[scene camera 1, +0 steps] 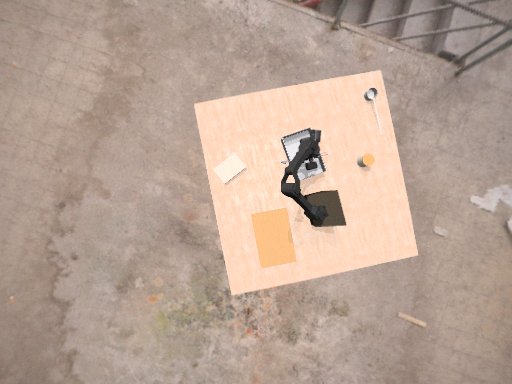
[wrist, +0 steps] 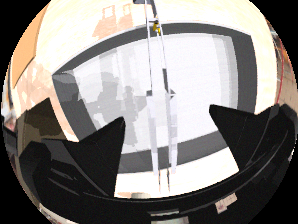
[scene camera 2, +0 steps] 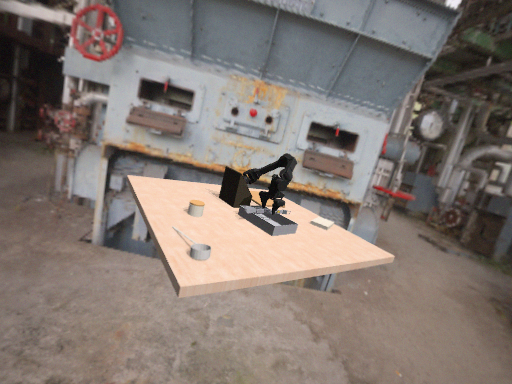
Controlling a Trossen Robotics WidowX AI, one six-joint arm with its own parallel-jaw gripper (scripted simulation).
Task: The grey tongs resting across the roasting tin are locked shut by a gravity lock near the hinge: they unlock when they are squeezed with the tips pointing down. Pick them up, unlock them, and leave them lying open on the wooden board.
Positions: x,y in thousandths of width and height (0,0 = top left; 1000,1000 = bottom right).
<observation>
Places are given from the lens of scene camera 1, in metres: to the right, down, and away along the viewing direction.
wooden board (scene camera 1: 532,600): 0.11, 0.25, 1.21
</observation>
